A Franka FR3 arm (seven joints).
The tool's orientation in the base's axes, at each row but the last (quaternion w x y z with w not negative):
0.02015 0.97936 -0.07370 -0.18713
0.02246 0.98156 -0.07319 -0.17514
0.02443 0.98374 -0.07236 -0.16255
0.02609 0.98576 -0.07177 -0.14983
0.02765 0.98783 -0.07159 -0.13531
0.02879 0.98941 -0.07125 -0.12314
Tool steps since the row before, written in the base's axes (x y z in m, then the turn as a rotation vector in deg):
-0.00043 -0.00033 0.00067 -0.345 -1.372 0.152
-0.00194 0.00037 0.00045 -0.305 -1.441 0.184
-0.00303 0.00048 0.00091 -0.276 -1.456 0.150
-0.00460 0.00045 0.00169 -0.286 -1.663 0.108
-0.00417 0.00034 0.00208 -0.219 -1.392 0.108
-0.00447 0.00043 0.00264 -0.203 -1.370 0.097
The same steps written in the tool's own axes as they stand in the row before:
-0.00059 0.00043 -0.00046 -0.164 1.413 0.003
-0.00201 -0.00007 0.00024 -0.127 1.478 -0.040
-0.00320 0.00000 0.00011 -0.087 1.487 -0.017
-0.00491 0.00029 -0.00025 -0.053 1.690 0.032
-0.00457 0.00038 -0.00088 -0.030 1.413 0.005
-0.00499 0.00037 -0.00146 -0.015 1.388 0.010

